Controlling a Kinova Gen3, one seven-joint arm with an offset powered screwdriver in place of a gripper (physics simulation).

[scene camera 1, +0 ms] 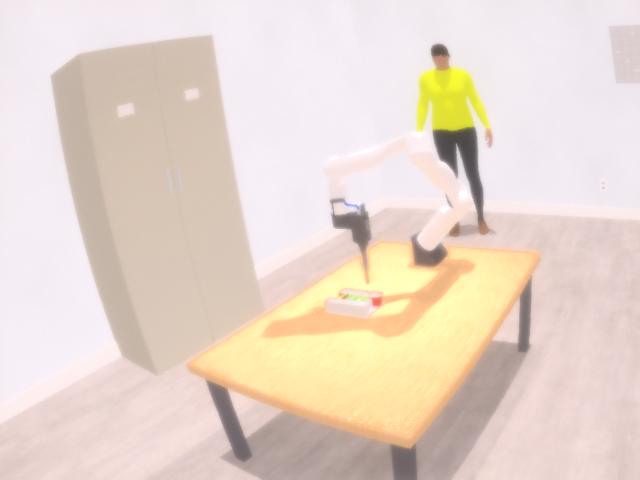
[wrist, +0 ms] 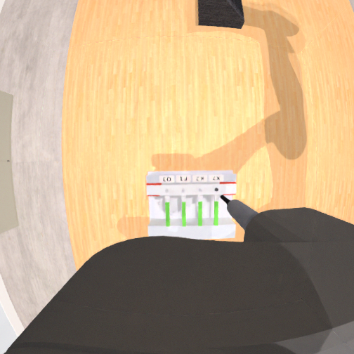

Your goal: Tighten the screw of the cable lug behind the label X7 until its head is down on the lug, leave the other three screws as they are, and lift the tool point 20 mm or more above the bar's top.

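Frame: origin at the arm's base, x back, y left, z down, level; millimetres.
Seen in the pictures: hand, tool point: (scene camera 1: 367,283); arm's base, link origin: (scene camera 1: 425,242).
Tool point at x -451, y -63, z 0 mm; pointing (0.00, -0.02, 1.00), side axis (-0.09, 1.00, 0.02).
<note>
Pixels of each thing's top centre, then the offset from my tool point to it. "pt": a spot on its surface instead. Level surfaces: height alone.
- white fixture, top centre: (scene camera 1: 354,295) dx -28, dy -50, dz +42 mm
- red part, surface spot: (scene camera 1: 376,299) pt dx -12, dy +35, dz +59 mm
- table, surface height: dz +92 mm
The white fixture (scene camera 1: 347,307) (wrist: 192,231) stands on the table. In the wrist view its light bar (wrist: 192,190) has red lines at both ends and a row of four screws. The label X7 (wrist: 216,178) is at the right end of the label row, upside down. The X7 screw (wrist: 216,189) shows as a dark spot; the other three screws look pale grey. Whether its head is down on the lug is too small to tell. My screwdriver (scene camera 1: 367,282) (wrist: 222,197) has no fingers. Its tip is raised clear above the fixture and shows right beside the X7 screw in the wrist view.
Green cables (wrist: 167,214) run from the lugs to the fixture's front wall. A red part (scene camera 1: 376,299) shows at the fixture's right end. The robot's base (scene camera 1: 428,253) (wrist: 220,13) stands on the table (scene camera 1: 330,377). A tall cabinet (scene camera 1: 139,206) and a person (scene camera 1: 447,100) stand beyond the table.
</note>
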